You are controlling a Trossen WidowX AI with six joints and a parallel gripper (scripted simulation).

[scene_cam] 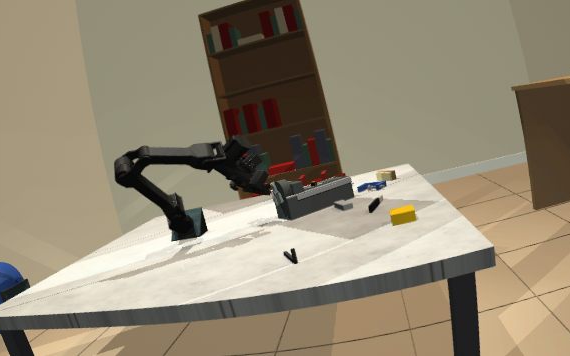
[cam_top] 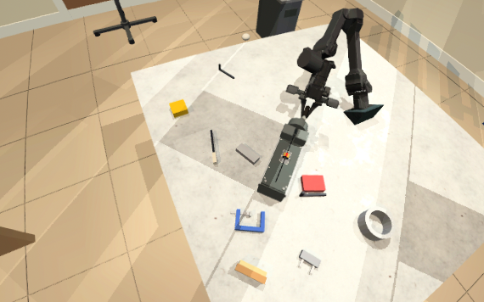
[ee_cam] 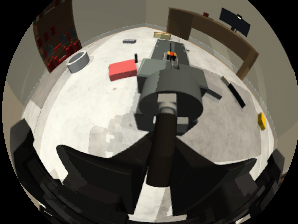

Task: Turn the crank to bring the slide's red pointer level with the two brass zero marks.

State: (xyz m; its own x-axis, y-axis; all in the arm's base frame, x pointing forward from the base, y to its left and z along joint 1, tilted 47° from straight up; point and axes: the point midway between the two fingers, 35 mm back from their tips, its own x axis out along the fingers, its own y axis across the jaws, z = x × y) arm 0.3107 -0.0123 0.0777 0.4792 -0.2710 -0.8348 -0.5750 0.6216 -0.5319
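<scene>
Right now the crank handle is 10 mm behind my gripper tip, 10 mm to the right of it and 30 mm above it. Also, from my gripper tip: grey block (220 mm ahead, 20 mm to the right, 80 mm below); red pointer (140 mm ahead, 80 mm to the left, 10 mm below); red block (90 mm ahead, 200 mm to the left, 80 mm below).
</scene>
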